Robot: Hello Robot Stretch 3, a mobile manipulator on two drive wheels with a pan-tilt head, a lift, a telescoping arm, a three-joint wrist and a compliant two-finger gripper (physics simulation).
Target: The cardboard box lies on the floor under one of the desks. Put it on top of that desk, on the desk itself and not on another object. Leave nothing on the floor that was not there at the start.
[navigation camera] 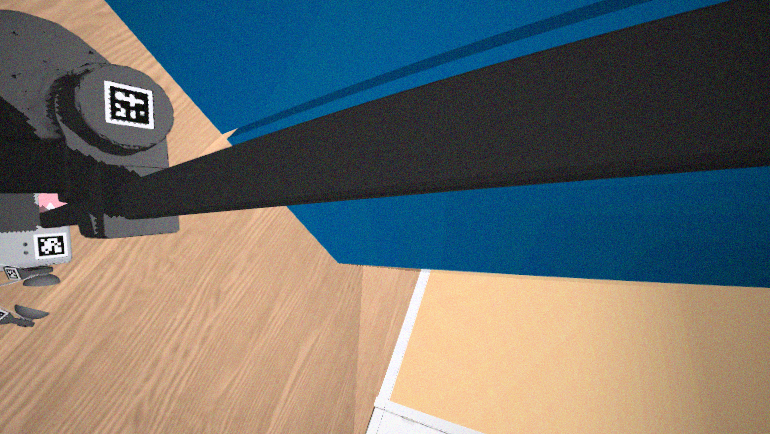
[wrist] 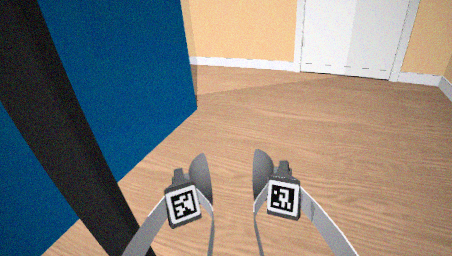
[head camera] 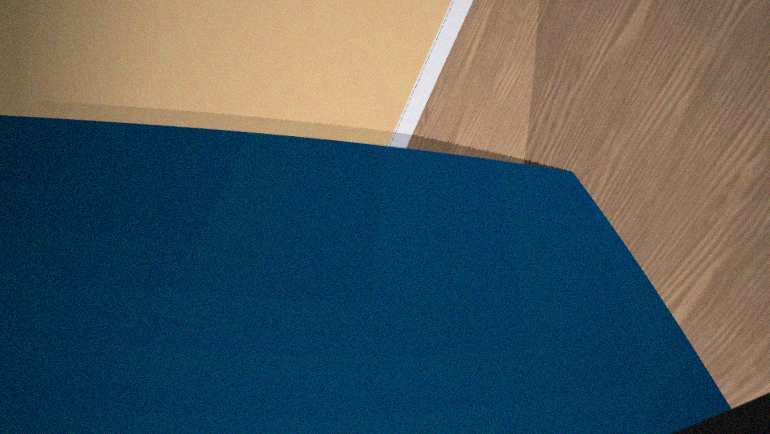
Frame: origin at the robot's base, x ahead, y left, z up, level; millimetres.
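Seen in the pictures: gripper, fingertip midpoint: (navigation camera: 52, 296) (wrist: 231, 169).
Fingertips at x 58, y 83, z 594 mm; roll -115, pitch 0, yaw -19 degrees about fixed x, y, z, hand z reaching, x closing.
A point is followed by its place in that frame.
My gripper (navigation camera: 36, 295) (wrist: 231, 169) {x 58, y 83, z 595 mm} is open, with a gap between its two rubber fingertips and wooden floor showing through it. In the navigation camera view it is at the left edge, below the dark wrist parts. The cardboard box does not show in the three views. No desk top can be made out. A large blue panel (head camera: 323, 269) {x -31, y 1050, z 925 mm} (navigation camera: 485, 231) {x 63, y 1144, z 942 mm} (wrist: 125, 75) {x -94, y 987, z 437 mm} stands on the floor, to the left of the gripper in the wrist view. I cannot tell whether it belongs to a desk.
A long black bar (navigation camera: 377, 124) (wrist: 65, 125) crosses in front of the blue panel, close to the gripper's left in the wrist view. A tan wall (head camera: 215, 53) {x 750, y 2229, z 991 mm} (navigation camera: 539, 334) {x 843, y 2134, z 1004 mm} (wrist: 245, 30) {x 970, y 2009, z 368 mm} with white skirting and a white door (wrist: 345, 35) {x 1586, y 1360, z 353 mm} stands beyond the wooden floor (wrist: 325, 110) {x 1023, y 913, z 0 mm}.
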